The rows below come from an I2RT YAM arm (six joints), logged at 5 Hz.
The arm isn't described. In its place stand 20 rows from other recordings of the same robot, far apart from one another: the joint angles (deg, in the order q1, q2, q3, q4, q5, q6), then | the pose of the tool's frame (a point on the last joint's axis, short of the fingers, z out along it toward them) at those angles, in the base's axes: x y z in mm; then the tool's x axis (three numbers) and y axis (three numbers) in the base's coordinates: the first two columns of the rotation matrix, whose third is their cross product.
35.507 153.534 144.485 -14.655 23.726 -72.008 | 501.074 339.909 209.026 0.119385 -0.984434 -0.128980 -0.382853 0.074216 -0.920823
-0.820 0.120 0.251 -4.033 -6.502 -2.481 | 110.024 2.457 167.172 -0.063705 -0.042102 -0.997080 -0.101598 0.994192 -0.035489
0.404 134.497 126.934 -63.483 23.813 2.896 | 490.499 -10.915 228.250 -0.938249 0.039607 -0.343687 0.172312 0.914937 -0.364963
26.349 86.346 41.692 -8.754 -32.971 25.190 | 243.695 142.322 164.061 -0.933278 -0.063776 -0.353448 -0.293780 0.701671 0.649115
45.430 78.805 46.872 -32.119 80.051 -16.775 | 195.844 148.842 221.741 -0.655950 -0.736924 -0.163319 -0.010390 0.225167 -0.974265
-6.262 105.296 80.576 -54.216 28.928 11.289 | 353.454 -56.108 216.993 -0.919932 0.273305 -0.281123 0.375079 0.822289 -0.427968
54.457 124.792 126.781 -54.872 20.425 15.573 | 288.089 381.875 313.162 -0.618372 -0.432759 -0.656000 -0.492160 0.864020 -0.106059
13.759 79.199 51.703 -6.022 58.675 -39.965 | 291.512 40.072 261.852 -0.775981 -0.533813 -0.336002 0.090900 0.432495 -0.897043
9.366 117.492 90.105 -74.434 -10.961 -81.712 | 358.727 66.029 181.625 -0.019139 -0.987786 -0.154635 -0.973149 -0.017079 0.229543
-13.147 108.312 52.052 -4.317 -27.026 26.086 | 335.597 -61.774 101.647 -0.768277 0.581694 -0.267177 0.359709 0.737575 0.571483
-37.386 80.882 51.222 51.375 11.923 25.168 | 251.274 -201.272 345.332 0.583575 0.077732 -0.808330 0.550688 0.693679 0.464277
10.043 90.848 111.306 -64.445 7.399 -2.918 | 307.158 49.742 443.410 -0.678808 -0.171486 -0.714012 -0.116406 0.985184 -0.125947
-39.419 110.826 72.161 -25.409 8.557 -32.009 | 298.222 -251.984 155.821 -0.948613 0.101233 -0.299808 0.206800 0.915455 -0.345218
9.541 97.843 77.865 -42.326 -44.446 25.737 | 343.973 83.093 259.690 -0.977313 0.150093 -0.149440 -0.016539 0.649329 0.760328
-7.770 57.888 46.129 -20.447 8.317 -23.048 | 221.414 -35.409 287.710 -0.585770 -0.311046 -0.748414 0.027945 0.915123 -0.402204
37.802 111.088 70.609 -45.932 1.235 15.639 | 274.770 212.178 137.037 -0.924296 -0.375912 -0.066080 -0.376497 0.926410 -0.003839
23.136 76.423 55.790 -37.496 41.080 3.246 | 249.839 81.312 254.310 -0.778390 -0.286175 -0.558760 0.067062 0.847058 -0.527253
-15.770 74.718 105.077 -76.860 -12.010 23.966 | 200.646 -48.966 464.829 -0.585911 0.578308 -0.567687 0.400510 0.815636 0.417528
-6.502 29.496 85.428 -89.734 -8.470 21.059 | -30.696 8.776 419.290 -0.519280 0.416894 -0.746022 0.189655 0.907393 0.375059
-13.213 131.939 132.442 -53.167 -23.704 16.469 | 495.442 -101.622 287.274 -0.750246 0.442786 -0.490990 0.192518 0.856745 0.478460
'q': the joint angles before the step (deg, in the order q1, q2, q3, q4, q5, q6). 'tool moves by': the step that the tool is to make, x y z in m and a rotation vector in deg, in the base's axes. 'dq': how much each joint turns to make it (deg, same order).
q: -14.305, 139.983, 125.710, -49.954, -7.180, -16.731
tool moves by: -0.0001, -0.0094, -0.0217, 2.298, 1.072, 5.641
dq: -1.310, 2.485, -0.057, -0.014, -4.654, -5.594
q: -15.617, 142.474, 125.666, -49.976, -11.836, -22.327
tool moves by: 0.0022, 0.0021, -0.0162, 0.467, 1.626, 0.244
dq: 0.285, 1.862, 0.018, 0.161, 0.001, 0.045
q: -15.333, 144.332, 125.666, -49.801, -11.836, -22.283
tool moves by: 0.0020, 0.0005, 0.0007, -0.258, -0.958, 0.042
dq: 0.111, 0.014, 0.022, 0.998, 0.023, 0.067
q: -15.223, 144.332, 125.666, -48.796, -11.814, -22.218
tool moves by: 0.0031, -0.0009, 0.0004, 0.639, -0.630, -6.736
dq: 0.127, 0.077, -0.010, 1.792, 2.009, 6.728
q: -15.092, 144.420, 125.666, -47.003, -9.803, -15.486
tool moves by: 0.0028, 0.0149, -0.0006, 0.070, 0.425, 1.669
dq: 1.636, -0.002, -0.063, -0.376, 0.020, -0.046
